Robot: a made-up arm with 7 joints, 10 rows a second.
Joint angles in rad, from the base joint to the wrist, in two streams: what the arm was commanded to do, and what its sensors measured. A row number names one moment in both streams.
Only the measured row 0 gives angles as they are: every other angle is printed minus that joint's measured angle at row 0.
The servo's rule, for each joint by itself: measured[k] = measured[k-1] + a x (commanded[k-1-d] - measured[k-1]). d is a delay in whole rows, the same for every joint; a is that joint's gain. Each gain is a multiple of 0.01, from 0.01 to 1. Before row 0 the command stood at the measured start. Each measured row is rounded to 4 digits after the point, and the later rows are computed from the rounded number. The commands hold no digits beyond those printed.
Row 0, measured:
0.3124, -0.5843, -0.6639, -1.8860, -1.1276, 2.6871, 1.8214
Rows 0 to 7, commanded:
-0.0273, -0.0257, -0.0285, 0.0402, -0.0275, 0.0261, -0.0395
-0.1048, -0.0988, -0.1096, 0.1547, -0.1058, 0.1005, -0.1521
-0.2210, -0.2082, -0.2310, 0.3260, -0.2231, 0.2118, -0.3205
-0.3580, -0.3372, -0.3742, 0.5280, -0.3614, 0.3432, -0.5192
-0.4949, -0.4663, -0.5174, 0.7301, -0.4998, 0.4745, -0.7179
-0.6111, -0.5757, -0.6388, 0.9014, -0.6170, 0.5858, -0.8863
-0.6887, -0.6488, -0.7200, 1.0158, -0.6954, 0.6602, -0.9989
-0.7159, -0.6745, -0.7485, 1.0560, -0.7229, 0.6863, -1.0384
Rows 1 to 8, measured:
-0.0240, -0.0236, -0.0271, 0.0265, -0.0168, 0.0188, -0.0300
-0.0951, -0.0928, -0.1055, 0.1111, -0.0711, 0.0776, -0.1228
-0.2059, -0.1990, -0.2247, 0.2529, -0.1638, 0.1742, -0.2731
-0.3397, -0.3261, -0.3667, 0.4345, -0.2843, 0.2959, -0.4601
-0.4763, -0.4551, -0.5099, 0.6296, -0.4158, 0.4245, -0.6560
-0.5949, -0.5661, -0.6324, 0.8090, -0.5385, 0.5406, -0.8310
-0.6774, -0.6422, -0.7156, 0.9455, -0.6342, 0.6267, -0.9586
-0.7113, -0.6719, -0.7469, 1.0184, -0.6883, 0.6696, -1.0192
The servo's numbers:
d 0
a 0.88 0.92 0.95 0.66 0.61 0.72 0.76

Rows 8 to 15, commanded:
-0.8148, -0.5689, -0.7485, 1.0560, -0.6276, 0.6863, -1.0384
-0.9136, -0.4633, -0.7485, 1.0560, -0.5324, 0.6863, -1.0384
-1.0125, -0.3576, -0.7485, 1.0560, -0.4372, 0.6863, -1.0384
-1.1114, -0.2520, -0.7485, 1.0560, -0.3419, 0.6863, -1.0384
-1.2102, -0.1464, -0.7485, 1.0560, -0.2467, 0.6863, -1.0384
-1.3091, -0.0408, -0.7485, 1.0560, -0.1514, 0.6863, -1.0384
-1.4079, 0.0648, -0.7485, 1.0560, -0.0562, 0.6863, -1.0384
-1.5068, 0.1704, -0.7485, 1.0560, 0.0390, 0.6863, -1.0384
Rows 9 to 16, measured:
-0.8024, -0.5771, -0.7484, 1.0432, -0.6513, 0.6816, -1.0338
-0.9003, -0.4724, -0.7485, 1.0516, -0.5788, 0.6850, -1.0373
-0.9990, -0.3668, -0.7485, 1.0545, -0.4924, 0.6859, -1.0381
-1.0979, -0.2612, -0.7485, 1.0555, -0.4006, 0.6862, -1.0383
-1.1967, -0.1556, -0.7485, 1.0558, -0.3067, 0.6863, -1.0384
-1.2956, -0.0500, -0.7485, 1.0559, -0.2120, 0.6863, -1.0384
-1.3944, 0.0556, -0.7485, 1.0560, -0.1170, 0.6863, -1.0384
-1.4933, 0.1612, -0.7485, 1.0560, -0.0218, 0.6863, -1.0384

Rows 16 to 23, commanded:
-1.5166, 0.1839, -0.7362, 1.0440, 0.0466, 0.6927, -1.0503
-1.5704, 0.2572, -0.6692, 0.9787, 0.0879, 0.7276, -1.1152
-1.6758, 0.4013, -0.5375, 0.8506, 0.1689, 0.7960, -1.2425
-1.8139, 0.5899, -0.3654, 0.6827, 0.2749, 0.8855, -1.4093
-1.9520, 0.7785, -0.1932, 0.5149, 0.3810, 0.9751, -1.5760
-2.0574, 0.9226, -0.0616, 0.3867, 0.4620, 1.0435, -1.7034
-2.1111, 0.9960, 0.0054, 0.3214, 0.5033, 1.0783, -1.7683
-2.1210, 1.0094, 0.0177, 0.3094, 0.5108, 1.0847, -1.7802
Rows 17 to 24, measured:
-1.5138, 0.1821, -0.7368, 1.0481, 0.0199, 0.6909, -1.0474
-1.5636, 0.2512, -0.6726, 1.0023, 0.0614, 0.7173, -1.0989
-1.6623, 0.3893, -0.5443, 0.9022, 0.1270, 0.7740, -1.2080
-1.7957, 0.5739, -0.3743, 0.7573, 0.2172, 0.8543, -1.3610
-1.9332, 0.7621, -0.2023, 0.5973, 0.3171, 0.9413, -1.5244
-2.0425, 0.9098, -0.0686, 0.4583, 0.4055, 1.0149, -1.6604
-2.1029, 0.9891, 0.0017, 0.3679, 0.4652, 1.0605, -1.7424
-2.1188, 1.0078, 0.0169, 0.3293, 0.4930, 1.0779, -1.7711

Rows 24 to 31, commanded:
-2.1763, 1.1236, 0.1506, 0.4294, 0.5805, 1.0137, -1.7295
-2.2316, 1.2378, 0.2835, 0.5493, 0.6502, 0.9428, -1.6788
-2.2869, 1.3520, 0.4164, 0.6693, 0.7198, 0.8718, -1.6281
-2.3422, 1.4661, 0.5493, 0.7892, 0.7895, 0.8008, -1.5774
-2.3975, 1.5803, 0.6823, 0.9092, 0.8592, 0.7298, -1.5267
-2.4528, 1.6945, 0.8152, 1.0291, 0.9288, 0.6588, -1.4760
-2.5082, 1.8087, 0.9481, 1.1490, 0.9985, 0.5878, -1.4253
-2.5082, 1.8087, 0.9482, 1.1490, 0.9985, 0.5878, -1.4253
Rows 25 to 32, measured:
-2.1694, 1.1143, 0.1439, 0.3954, 0.5464, 1.0317, -1.7395
-2.2241, 1.2279, 0.2765, 0.4970, 0.6097, 0.9677, -1.6934
-2.2794, 1.3421, 0.4094, 0.6107, 0.6769, 0.8987, -1.6438
-2.3347, 1.4562, 0.5423, 0.7285, 0.7456, 0.8282, -1.5933
-2.3900, 1.5704, 0.6753, 0.8478, 0.8149, 0.7574, -1.5427
-2.4453, 1.6846, 0.8082, 0.9675, 0.8844, 0.6864, -1.4920
-2.5007, 1.7988, 0.9411, 1.0873, 0.9540, 0.6154, -1.4413
-2.5073, 1.8079, 0.9478, 1.1280, 0.9811, 0.5955, -1.4291

